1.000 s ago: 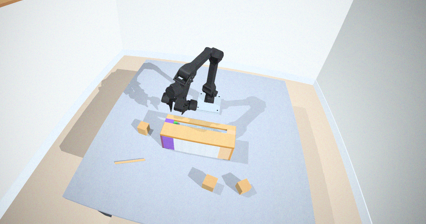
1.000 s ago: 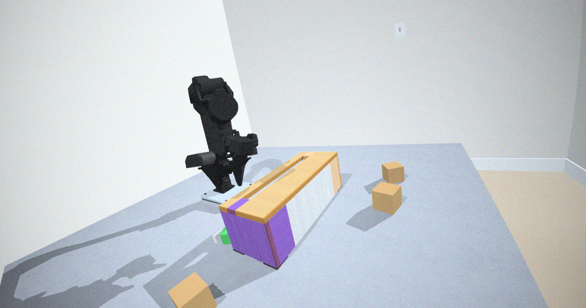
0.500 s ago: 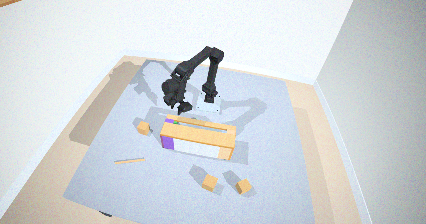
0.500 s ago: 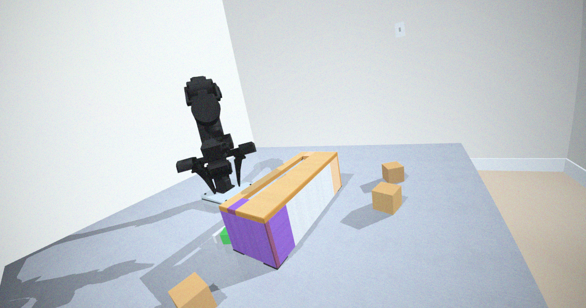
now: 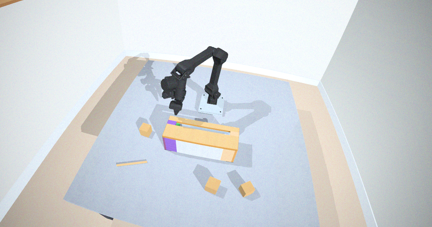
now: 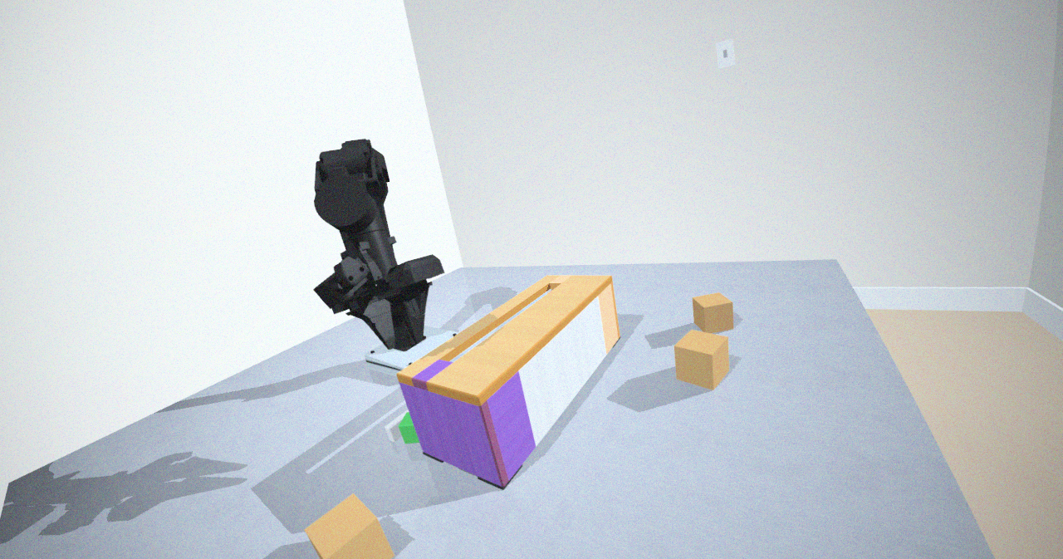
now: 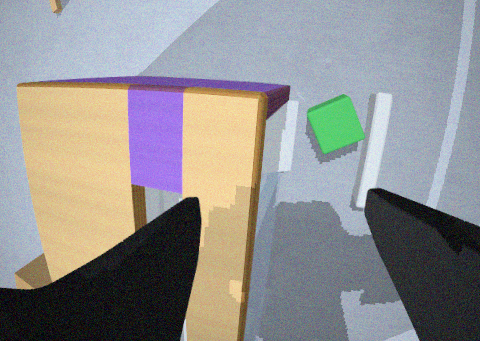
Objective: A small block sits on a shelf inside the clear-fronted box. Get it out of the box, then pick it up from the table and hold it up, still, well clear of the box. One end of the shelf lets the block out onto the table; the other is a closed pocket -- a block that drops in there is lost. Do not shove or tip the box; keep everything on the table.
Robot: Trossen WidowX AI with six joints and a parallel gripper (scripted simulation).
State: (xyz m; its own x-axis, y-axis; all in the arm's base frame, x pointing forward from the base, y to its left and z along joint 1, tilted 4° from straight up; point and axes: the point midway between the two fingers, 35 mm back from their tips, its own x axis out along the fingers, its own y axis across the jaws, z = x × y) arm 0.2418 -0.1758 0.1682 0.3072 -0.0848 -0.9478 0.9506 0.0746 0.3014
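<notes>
Now: the green block 13 cm below my gripper tip, 2 cm behind it and 1 cm to the right of it. The rest, counted from my gripper tip: tan stick 29 cm ahead, 19 cm to the right, 15 cm below.
</notes>
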